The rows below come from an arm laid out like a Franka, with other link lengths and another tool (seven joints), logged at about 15 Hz.
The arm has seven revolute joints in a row. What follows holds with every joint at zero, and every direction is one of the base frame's.
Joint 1 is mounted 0.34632 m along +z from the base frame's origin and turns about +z.
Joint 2 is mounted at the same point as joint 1 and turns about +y.
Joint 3 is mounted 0.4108 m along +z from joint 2 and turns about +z.
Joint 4 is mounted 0.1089 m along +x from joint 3 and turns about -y.
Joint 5 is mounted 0.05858 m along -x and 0.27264 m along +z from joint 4 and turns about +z.
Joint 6 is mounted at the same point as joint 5 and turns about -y.
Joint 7 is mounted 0.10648 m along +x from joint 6 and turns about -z.
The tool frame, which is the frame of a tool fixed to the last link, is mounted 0.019 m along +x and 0.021 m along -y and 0.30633 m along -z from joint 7; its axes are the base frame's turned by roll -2.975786, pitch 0 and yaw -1.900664 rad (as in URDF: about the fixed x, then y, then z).
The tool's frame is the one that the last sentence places.
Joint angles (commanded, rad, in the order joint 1, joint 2, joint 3, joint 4, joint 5, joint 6, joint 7), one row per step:
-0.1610 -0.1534 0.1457 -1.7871 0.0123 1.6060 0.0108
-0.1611 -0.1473 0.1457 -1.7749 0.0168 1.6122 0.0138
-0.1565 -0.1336 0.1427 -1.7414 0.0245 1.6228 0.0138
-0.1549 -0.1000 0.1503 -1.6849 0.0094 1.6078 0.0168
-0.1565 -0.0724 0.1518 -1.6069 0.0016 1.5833 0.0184
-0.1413 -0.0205 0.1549 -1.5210 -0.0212 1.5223 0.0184
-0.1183 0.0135 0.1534 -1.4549 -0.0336 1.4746 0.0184
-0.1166 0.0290 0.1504 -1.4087 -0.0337 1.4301 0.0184
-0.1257 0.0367 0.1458 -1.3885 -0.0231 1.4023 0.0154
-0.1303 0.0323 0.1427 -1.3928 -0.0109 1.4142 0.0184
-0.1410 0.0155 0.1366 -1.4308 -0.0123 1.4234 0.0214
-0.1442 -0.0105 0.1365 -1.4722 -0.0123 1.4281 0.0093
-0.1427 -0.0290 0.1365 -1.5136 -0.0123 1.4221 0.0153
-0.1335 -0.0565 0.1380 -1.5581 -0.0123 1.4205 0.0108
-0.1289 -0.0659 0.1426 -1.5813 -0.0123 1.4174 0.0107
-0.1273 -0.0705 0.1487 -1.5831 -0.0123 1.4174 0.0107
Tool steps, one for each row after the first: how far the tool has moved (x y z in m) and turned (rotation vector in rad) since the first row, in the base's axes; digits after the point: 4 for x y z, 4 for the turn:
0.0061 0.0011 0.0028 0.0051 -0.0125 -0.0031
0.0203 0.0038 0.0112 0.0147 -0.0432 -0.0011
0.0357 0.0031 0.0168 0.0037 -0.0512 0.0067
0.0519 0.0002 0.0323 -0.0002 -0.0773 0.0059
0.0631 0.0009 0.0338 -0.0146 -0.0509 0.0231
0.0701 0.0069 0.0371 -0.0213 -0.0360 0.0426
0.0693 0.0056 0.0417 -0.0192 -0.0223 0.0399
0.0663 0.0018 0.0419 -0.0077 -0.0069 0.0299
0.0680 0.0020 0.0436 0.0035 -0.0188 0.0211
0.0590 -0.0064 0.0386 -0.0005 -0.0066 0.0013
0.0466 -0.0071 0.0361 -0.0036 0.0045 0.0102
0.0319 -0.0059 0.0287 -0.0061 0.0335 0.0055
0.0164 -0.0003 0.0247 -0.0098 0.0524 0.0204
0.0084 0.0039 0.0201 -0.0115 0.0694 0.0295
0.0073 0.0075 0.0215 -0.0129 0.0667 0.0371

